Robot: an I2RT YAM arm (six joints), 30 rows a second.
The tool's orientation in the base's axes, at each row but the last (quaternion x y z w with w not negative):
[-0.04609 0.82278 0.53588 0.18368]
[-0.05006 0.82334 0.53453 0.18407]
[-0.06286 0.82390 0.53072 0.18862]
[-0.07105 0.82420 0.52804 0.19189]
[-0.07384 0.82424 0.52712 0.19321]
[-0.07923 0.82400 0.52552 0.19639]
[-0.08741 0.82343 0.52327 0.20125]
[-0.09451 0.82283 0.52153 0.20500]
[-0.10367 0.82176 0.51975 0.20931]
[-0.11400 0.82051 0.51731 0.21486]
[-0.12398 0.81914 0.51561 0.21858]
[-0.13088 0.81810 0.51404 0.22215]
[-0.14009 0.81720 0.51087 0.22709]
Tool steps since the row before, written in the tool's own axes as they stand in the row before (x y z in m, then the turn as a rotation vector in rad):
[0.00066 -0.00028 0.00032 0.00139 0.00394 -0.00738]
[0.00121 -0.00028 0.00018 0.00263 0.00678 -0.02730]
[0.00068 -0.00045 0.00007 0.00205 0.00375 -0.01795]
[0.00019 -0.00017 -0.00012 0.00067 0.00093 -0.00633]
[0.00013 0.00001 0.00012 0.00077 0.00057 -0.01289]
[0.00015 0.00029 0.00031 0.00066 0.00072 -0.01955]
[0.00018 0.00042 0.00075 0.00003 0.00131 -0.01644]
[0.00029 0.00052 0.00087 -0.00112 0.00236 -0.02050]
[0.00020 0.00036 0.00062 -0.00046 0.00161 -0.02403]
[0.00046 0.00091 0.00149 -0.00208 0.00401 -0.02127]
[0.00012 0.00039 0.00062 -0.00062 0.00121 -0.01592]
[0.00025 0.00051 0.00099 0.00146 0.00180 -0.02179]
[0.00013 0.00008 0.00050 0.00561 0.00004 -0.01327]
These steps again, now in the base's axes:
[-0.00046 0.00025 -0.00059 -0.00423 -0.00480 0.00556]
[-0.00100 0.00018 -0.00074 -0.01115 -0.02136 0.01475]
[-0.00047 -0.00006 -0.00067 -0.00741 -0.01432 0.00898]
[-0.00015 -0.00016 -0.00017 -0.00244 -0.00522 0.00286]
[-0.00009 0.00012 -0.00009 -0.00399 -0.01126 0.00494]
[-0.00016 0.00042 0.00007 -0.00554 -0.01718 0.00758]
[-0.00013 0.00087 -0.00001 -0.00444 -0.01417 0.00718]
[-0.00024 0.00103 -0.00002 -0.00476 -0.01742 0.01005]
[-0.00017 0.00072 -0.00003 -0.00589 -0.02089 0.01045]
[-0.00043 0.00175 -0.00004 -0.00480 -0.01741 0.01211]
[-0.00013 0.00073 0.00002 -0.00364 -0.01380 0.00719]
[-0.00022 0.00112 -0.00009 -0.00705 -0.01879 0.00881]
[-0.00003 0.00048 -0.00019 -0.00786 -0.01189 0.00212]

